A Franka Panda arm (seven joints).
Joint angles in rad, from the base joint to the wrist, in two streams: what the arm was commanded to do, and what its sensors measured. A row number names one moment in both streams.
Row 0, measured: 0.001, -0.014, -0.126, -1.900, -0.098, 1.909, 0.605
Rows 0 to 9, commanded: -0.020, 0.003, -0.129, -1.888, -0.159, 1.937, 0.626; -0.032, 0.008, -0.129, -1.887, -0.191, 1.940, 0.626; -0.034, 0.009, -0.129, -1.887, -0.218, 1.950, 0.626; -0.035, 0.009, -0.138, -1.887, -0.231, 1.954, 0.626; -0.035, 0.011, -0.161, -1.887, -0.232, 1.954, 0.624; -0.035, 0.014, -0.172, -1.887, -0.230, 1.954, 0.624; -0.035, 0.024, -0.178, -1.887, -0.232, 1.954, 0.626; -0.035, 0.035, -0.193, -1.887, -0.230, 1.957, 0.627; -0.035, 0.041, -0.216, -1.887, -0.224, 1.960, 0.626; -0.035, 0.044, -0.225, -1.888, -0.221, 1.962, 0.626
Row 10, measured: -0.035, 0.014, -0.193, -1.900, -0.210, 1.947, 0.605
